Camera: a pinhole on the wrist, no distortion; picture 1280 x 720 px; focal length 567.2 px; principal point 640.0 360.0 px. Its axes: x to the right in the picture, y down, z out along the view. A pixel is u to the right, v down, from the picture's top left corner.
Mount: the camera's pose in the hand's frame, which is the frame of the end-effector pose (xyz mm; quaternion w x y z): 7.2 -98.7 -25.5 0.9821 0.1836 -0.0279 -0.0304
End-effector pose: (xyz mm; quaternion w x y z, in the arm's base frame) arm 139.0 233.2 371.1 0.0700 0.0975 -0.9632 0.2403
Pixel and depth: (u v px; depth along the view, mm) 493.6 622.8 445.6
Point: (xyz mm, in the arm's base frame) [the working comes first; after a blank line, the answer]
In the camera's frame: -115.0 206.5 445.6

234.5 -16.7 -27.3
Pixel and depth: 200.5 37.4 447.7
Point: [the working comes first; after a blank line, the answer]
In the camera's frame: -346.9 -254.6 447.7

588.3 -252.0 265.7
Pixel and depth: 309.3 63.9 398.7
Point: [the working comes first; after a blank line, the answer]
In the camera's frame: -232.5 -208.1 398.7

462.5 -213.4 284.5
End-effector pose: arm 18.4 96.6 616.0 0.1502 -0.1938 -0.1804 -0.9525
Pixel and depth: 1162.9 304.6 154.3
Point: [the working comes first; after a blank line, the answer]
In the camera's frame: 142.2 -15.1 154.3

-129.0 273.0 725.8
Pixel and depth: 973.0 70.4 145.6
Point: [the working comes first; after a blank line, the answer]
In the camera's frame: 85.5 -74.3 145.6

-104.4 315.6 659.6
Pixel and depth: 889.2 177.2 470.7
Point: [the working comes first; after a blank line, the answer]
In the camera's frame: 206.8 -151.7 470.7

-170.5 582.9 884.5
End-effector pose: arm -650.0 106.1 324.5 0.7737 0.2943 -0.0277 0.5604
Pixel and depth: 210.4 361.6 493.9
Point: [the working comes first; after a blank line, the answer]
In the camera's frame: -374.1 1.4 493.9

-457.8 -485.6 416.0
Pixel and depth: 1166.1 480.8 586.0
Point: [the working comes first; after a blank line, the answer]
In the camera's frame: 543.5 124.8 586.0

-85.7 213.1 905.1
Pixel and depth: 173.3 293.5 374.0
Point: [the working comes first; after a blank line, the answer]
In the camera's frame: -307.7 -43.8 374.0

-463.8 -364.4 338.0
